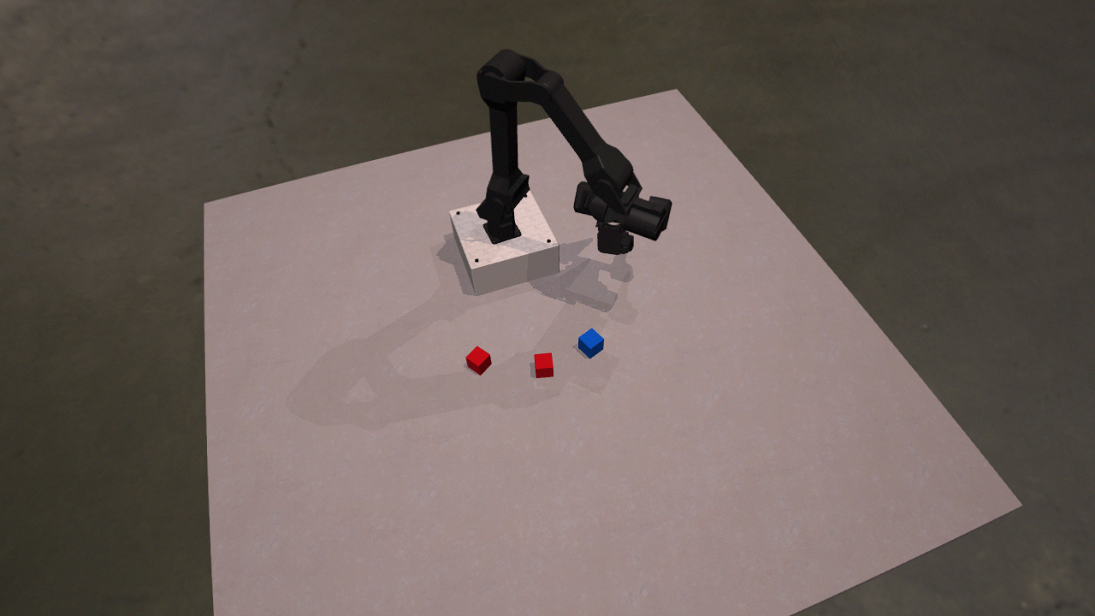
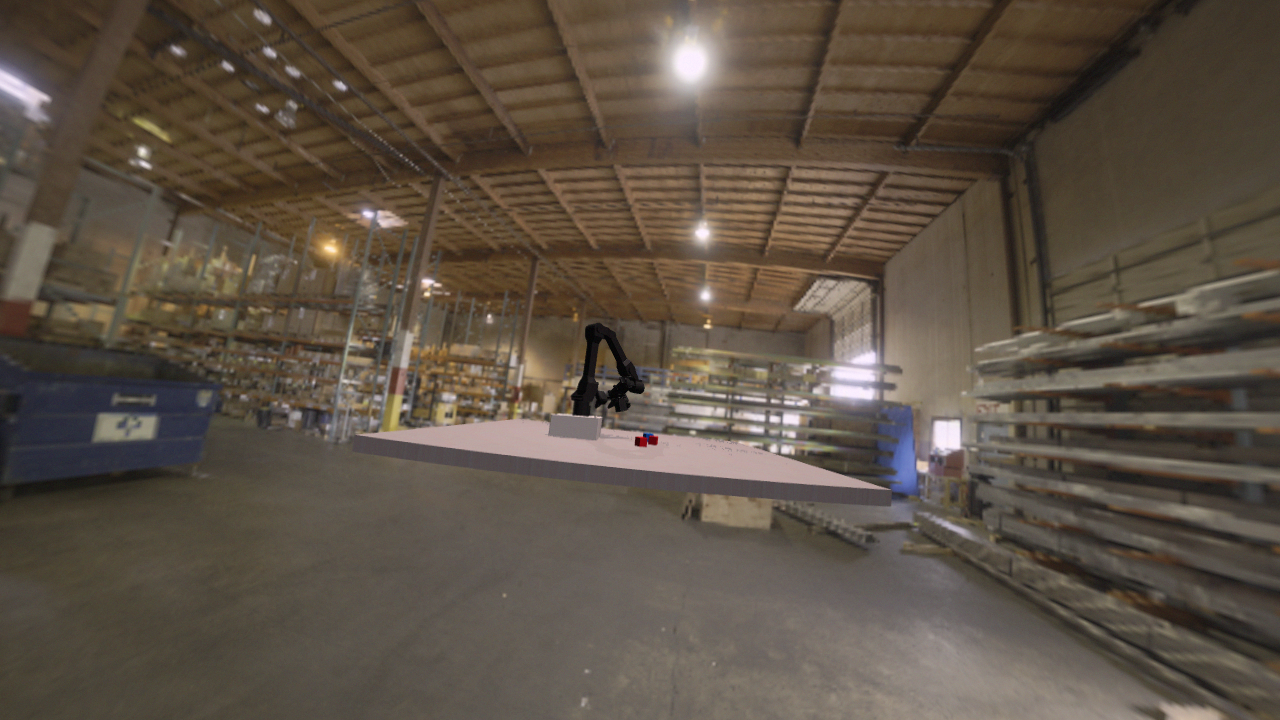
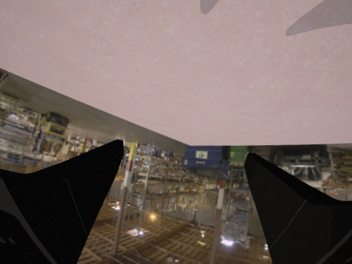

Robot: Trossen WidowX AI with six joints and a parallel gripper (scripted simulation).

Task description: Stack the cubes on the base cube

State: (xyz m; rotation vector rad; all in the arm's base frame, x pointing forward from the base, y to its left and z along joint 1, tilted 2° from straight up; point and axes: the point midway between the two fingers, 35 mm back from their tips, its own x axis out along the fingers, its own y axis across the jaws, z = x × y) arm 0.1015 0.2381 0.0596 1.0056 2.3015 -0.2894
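Now: the red cube 160 mm ahead of my gripper tip, 410 mm to the right of it and 110 mm below it. Also, from my gripper tip: blue cube (210 mm ahead, 190 mm to the right, 110 mm below).
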